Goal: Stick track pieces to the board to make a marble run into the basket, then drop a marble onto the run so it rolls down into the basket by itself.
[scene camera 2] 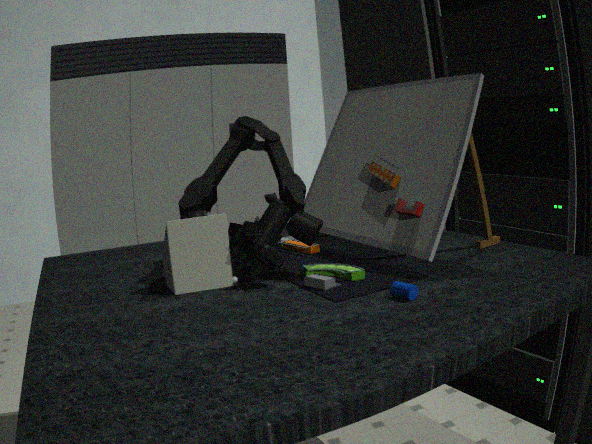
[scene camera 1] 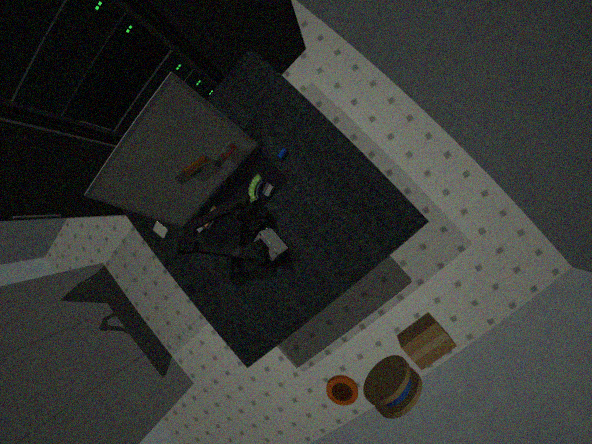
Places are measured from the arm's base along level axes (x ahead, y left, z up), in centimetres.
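Pixels of known places: gripper, fingertip midpoint: [scene camera 2: 235, 281] [scene camera 1: 267, 228]; arm's base at its link origin: [scene camera 2: 199, 237] [scene camera 1: 263, 245].
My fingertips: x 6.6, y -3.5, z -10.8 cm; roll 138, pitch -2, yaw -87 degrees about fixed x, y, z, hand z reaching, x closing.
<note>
For each thing: its middle in the pictures, then the offset to it from my fingertips. "*": a spot on its surface instead.
- white marble at the middle of its body: [scene camera 2: 234, 279] dx -0.1, dy +0.3, dz +0.5 cm
- tilted board at a spot on its surface: [scene camera 2: 415, 115] * dx +51.5, dy -5.3, dz +36.8 cm
- orange track piece at a spot on its surface: [scene camera 2: 384, 175] [scene camera 1: 200, 164] * dx +40.6, dy -3.3, dz +20.9 cm
- red U-shaped piece at a spot on its surface: [scene camera 2: 410, 207] [scene camera 1: 231, 150] * dx +37.0, dy -17.6, dz +14.4 cm
- green curved track piece at a spot on its surface: [scene camera 2: 335, 272] [scene camera 1: 255, 187] * dx +20.0, dy -10.7, dz +1.0 cm
- orange piece at a spot on its surface: [scene camera 2: 301, 245] * dx +26.0, dy +16.8, dz +2.1 cm
- small grey block at the middle of its body: [scene camera 2: 322, 280] [scene camera 1: 267, 189] dx +14.3, dy -14.7, dz +1.0 cm
- blue cylinder at the middle of its body: [scene camera 2: 404, 290] [scene camera 1: 282, 153] dx +22.1, dy -33.3, dz +1.1 cm
- wooden leg at the middle of its body: [scene camera 2: 474, 164] dx +64.4, dy -15.5, dz +23.3 cm
My gripper [scene camera 2: 272, 266] is dark and blurred against the table; it is open with nothing between its fingers, low beside the pale box. A white marble [scene camera 2: 234, 280] lies at the right foot of that box in scene camera 2. On the tilted board [scene camera 1: 150, 130] [scene camera 2: 415, 115] sit an orange track piece [scene camera 1: 196, 165] [scene camera 2: 384, 175] and, lower down, a red U-shaped piece [scene camera 1: 229, 151] [scene camera 2: 410, 207], perhaps the basket. A green curved track piece [scene camera 1: 254, 188] [scene camera 2: 335, 272] and an orange piece [scene camera 1: 206, 225] [scene camera 2: 301, 245] lie on the table.
A pale box [scene camera 1: 273, 243] [scene camera 2: 199, 255] stands on the table in front of the arm. A small grey block [scene camera 1: 268, 189] [scene camera 2: 320, 281] lies beside the green piece. A blue cylinder [scene camera 1: 282, 153] [scene camera 2: 404, 291] lies farther right. A wooden leg [scene camera 2: 480, 190] stands behind the board.
</note>
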